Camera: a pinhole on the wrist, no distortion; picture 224 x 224 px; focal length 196.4 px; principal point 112.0 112.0 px. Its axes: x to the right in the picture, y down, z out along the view. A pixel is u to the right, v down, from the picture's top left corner.
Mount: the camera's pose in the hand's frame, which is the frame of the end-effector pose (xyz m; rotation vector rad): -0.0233 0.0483 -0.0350 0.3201 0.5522 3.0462
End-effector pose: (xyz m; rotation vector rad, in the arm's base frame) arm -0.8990 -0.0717 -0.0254 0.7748 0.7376 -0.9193
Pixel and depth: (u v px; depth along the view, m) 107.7 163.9 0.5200
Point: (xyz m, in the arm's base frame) -0.6677 -0.4760 0.1726
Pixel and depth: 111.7 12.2 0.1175
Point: -0.7596 -0.0585 0.0378
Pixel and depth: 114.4 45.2 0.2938
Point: -0.6271 -0.1558 0.1130
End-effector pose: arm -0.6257 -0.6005 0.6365 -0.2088 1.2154 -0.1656
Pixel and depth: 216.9 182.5 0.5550
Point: -0.1263 -0.4414 0.9982
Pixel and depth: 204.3 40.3 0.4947
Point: -0.2942 -0.1463 0.8067
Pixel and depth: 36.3 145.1 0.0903
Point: -0.5713 -0.5433 0.6095
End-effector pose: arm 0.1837 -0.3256 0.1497 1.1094 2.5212 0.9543
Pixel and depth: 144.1 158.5 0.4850
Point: 0.4533 -0.0486 -0.1323
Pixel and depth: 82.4 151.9 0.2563
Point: 0.2788 -0.1341 0.0476
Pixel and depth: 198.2 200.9 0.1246
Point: 0.2910 -0.2893 0.0905
